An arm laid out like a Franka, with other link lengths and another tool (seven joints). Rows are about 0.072 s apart.
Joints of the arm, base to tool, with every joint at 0 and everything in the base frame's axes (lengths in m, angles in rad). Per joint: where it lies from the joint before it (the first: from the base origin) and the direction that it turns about. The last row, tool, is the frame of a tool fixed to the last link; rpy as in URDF.
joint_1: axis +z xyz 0 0 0.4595
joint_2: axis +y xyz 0 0 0
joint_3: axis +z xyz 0 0 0.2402
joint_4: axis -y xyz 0.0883 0 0
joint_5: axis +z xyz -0.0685 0 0.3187
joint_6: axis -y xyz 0 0 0
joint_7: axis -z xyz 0.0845 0 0
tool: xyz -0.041 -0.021 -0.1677 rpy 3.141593 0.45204 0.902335
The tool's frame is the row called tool.
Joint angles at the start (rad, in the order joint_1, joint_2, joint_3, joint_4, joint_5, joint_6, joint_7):
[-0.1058, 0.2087, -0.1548, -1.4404, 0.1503, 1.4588, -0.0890]
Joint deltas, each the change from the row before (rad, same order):
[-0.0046, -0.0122, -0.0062, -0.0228, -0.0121, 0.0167, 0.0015]
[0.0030, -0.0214, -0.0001, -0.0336, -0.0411, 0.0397, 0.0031]
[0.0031, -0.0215, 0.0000, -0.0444, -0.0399, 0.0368, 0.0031]
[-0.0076, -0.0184, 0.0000, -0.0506, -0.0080, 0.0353, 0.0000]
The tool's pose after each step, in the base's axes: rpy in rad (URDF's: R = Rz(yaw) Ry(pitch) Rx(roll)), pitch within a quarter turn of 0, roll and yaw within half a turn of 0; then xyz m. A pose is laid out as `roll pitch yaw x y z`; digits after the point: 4 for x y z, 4 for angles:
-2.9073 0.4514 0.8219 0.4543 -0.1229 0.5440
-2.9540 0.4727 0.8003 0.4531 -0.1291 0.5436
-2.9876 0.4984 0.7860 0.4500 -0.1345 0.5396
-2.9934 0.5016 0.7745 0.4456 -0.1391 0.5315

